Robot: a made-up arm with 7 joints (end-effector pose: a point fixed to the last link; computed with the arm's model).
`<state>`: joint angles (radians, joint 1 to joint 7).
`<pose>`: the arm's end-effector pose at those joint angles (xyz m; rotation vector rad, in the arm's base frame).
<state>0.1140 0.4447 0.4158 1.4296 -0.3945 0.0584 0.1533</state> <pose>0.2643 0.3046 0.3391 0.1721 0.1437 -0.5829</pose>
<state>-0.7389 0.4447 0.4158 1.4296 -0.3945 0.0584 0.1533</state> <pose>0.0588 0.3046 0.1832 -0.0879 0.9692 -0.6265</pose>
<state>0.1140 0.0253 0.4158 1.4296 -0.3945 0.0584 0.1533</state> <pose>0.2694 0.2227 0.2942 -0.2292 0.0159 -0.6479</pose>
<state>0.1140 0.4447 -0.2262 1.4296 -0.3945 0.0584 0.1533</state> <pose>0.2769 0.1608 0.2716 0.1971 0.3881 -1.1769</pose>
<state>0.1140 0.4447 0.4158 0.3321 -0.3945 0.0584 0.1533</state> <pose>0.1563 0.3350 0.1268 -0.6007 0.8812 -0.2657</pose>
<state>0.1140 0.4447 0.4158 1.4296 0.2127 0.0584 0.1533</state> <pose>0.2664 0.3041 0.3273 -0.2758 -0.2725 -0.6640</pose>
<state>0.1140 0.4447 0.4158 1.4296 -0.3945 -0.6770 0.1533</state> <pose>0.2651 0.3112 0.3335 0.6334 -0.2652 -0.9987</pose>
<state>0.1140 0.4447 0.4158 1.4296 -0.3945 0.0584 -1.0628</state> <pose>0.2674 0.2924 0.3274 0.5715 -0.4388 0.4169</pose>
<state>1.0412 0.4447 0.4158 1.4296 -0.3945 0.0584 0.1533</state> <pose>0.2731 0.3046 0.6178 0.4246 -0.7544 -0.4552</pose>
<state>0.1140 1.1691 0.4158 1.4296 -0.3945 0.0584 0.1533</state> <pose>0.2483 0.3801 0.4784 0.8597 0.3563 -0.4283</pose>
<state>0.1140 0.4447 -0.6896 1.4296 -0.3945 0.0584 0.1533</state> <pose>0.2244 0.0701 0.2221 0.2083 0.5685 -1.6043</pose>
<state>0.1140 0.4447 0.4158 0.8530 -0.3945 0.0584 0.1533</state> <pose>0.2335 0.3391 0.2167 -0.2327 0.5380 -0.4302</pose>
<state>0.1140 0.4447 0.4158 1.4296 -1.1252 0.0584 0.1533</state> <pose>0.2658 0.2969 0.3512 0.7044 0.6397 -0.4351</pose>
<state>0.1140 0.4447 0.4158 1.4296 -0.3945 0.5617 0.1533</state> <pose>0.2670 0.3015 0.3436 -0.1405 0.4053 -0.2789</pose>
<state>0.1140 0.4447 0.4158 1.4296 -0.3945 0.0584 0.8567</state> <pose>0.2712 0.3113 0.3427 -0.0983 0.4907 -1.1384</pose>
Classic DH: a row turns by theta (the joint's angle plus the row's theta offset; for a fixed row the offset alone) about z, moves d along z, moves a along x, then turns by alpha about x. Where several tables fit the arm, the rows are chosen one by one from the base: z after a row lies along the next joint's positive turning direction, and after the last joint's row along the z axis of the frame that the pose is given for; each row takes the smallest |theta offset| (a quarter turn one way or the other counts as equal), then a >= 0, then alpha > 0; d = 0 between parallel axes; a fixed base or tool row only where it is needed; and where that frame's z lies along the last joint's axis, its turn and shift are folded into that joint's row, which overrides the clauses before.
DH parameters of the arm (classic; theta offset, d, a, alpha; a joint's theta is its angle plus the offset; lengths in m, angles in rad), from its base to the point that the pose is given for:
base (fixed): 0 0.4873 -0.0101 1.5708
joint 1: -1.5708 -0.1574 0.0087 -1.5708
joint 2: -1.5708 0.0187 0.0272 1.5708
joint 3: 1.5708 -0.1953 0.0228 1.5708
joint 4: 0 0.036 0.0146 -1.5708
joint 5: 0 -0.242 -0.0114 -1.5708
joint 6: -1.5708 0.0058 0.0022 1.5708
joint 7: 0.0171 0.0161 0.0117 -2.6106
tool (fixed): 2.202 0.0186 0 0

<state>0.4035 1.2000 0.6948 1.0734 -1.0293 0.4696 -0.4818</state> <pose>0.1951 0.4598 0.5539 1.0800 0.2697 0.9842</pose>
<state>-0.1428 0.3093 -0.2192 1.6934 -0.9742 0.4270 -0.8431</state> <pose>0.2126 0.0988 0.2657 0.8998 0.0038 -0.2919</pose>
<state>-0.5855 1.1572 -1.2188 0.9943 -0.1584 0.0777 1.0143</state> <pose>-0.1407 0.3526 0.1369 0.9159 -2.5454 1.1230</pose>
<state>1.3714 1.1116 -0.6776 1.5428 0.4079 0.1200 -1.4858</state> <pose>0.3132 0.2341 0.6131 0.4879 -1.3534 0.3007</pose>
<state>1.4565 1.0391 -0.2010 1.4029 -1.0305 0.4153 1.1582</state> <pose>0.2181 0.2907 0.7407 0.5832 0.5389 -0.2631</pose>
